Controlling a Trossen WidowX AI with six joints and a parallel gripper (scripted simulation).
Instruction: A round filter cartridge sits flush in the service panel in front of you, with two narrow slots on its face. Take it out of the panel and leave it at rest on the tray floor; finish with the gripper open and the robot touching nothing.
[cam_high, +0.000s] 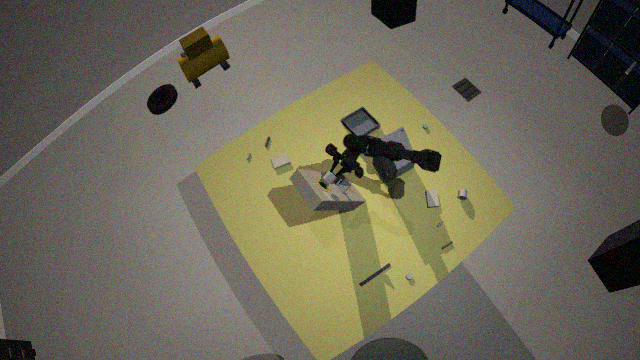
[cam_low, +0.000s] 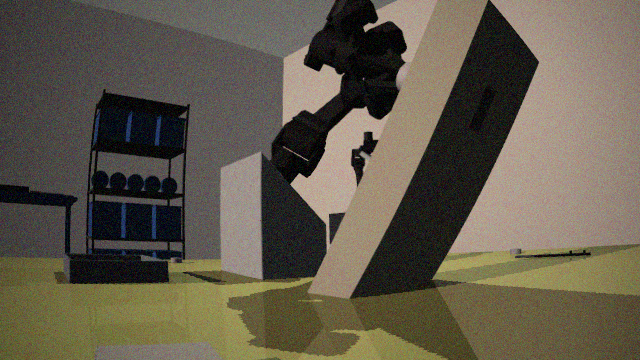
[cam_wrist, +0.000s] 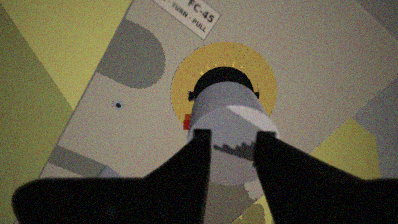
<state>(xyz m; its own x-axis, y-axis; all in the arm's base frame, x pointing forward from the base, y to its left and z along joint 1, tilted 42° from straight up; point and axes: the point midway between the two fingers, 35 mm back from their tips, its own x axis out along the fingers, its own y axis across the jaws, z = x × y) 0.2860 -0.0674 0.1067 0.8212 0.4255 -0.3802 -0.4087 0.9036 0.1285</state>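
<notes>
Now: the round filter cartridge 10 mm ahead of my gripper tip and 10 mm below it. From my gripper tip the other things lie so: tray 350 mm behind, 310 mm to the right, 260 mm below; then service panel 20 mm ahead, 110 mm below.
</notes>
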